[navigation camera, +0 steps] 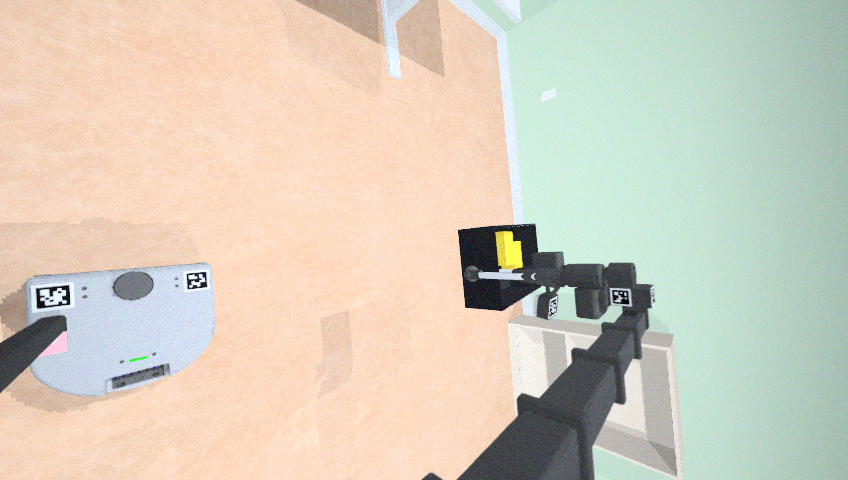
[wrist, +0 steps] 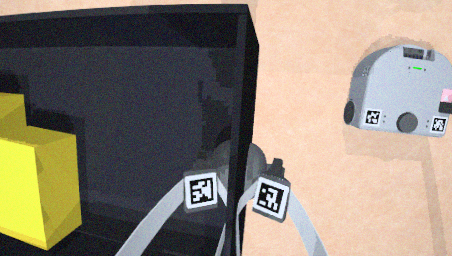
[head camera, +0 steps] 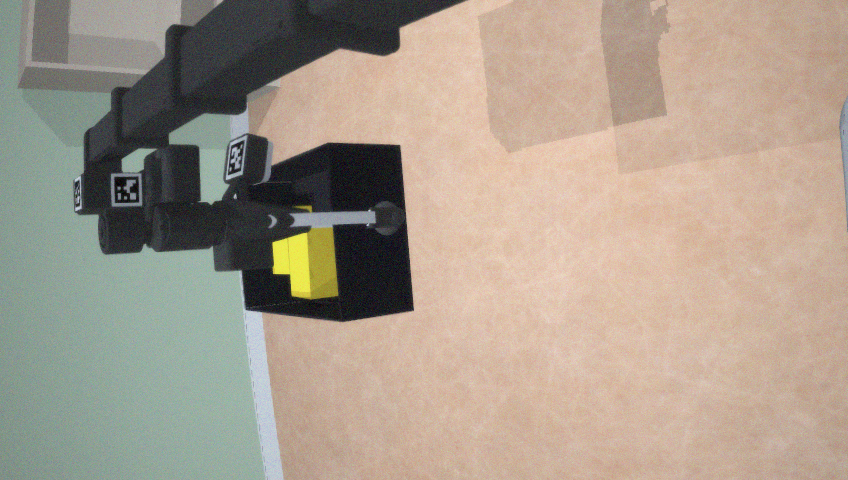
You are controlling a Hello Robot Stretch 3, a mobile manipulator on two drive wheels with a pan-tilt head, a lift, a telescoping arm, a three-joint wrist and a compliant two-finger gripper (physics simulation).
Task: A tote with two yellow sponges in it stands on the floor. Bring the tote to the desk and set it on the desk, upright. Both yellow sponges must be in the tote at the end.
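Pixels of known places: gripper, between the fingertips: point(navigation camera: 467, 273) point(head camera: 395, 218); robot's base, origin of its link: point(navigation camera: 134, 284) point(wrist: 382, 115).
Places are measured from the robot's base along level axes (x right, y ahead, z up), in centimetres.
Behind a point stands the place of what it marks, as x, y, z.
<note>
The black tote point(head camera: 374, 273) {58.5, 4.0, 85.1} point(navigation camera: 479, 249) {58.5, 3.6, 85.5} point(wrist: 247, 75) {59.1, -8.6, 88.3} is upright and held up off the floor, near the green wall. Two yellow sponges lie in it side by side: a nearer one point(head camera: 324, 264) {75.2, 3.2, 80.6} point(navigation camera: 506, 249) {76.4, 2.6, 83.0} point(wrist: 57, 190) {75.3, 2.6, 81.2} and a second one point(head camera: 280, 255) {84.7, 1.7, 82.2} point(navigation camera: 517, 254) {84.6, 0.5, 82.2} point(wrist: 12, 109) {81.6, -4.1, 79.4}, partly hidden. My gripper point(head camera: 386, 218) {59.1, -2.3, 80.9} point(navigation camera: 471, 273) {59.1, -2.3, 80.9} point(wrist: 238, 160) {59.1, -2.3, 80.9} is shut on the tote's side wall, one fingertip inside and one outside. The wrist hides part of the tote in the head view. I cannot clearly make out the desk; a white leg with a foot point(navigation camera: 392, 56) shows at the top of the navigation view.
A beige open shelf unit point(head camera: 71, 77) {231.2, -66.3, 87.5} point(navigation camera: 660, 339) {234.6, -66.2, 100.4} stands by the wall, beneath my arm and close beside the tote in the navigation view. My base point(navigation camera: 130, 321) {-1.0, -8.9, 16.0} point(wrist: 390, 95) {8.0, -8.5, 16.0} is on the floor, well away from the tote. A white baseboard point(navigation camera: 511, 136) {244.6, 97.5, 5.3} runs along the green wall.
</note>
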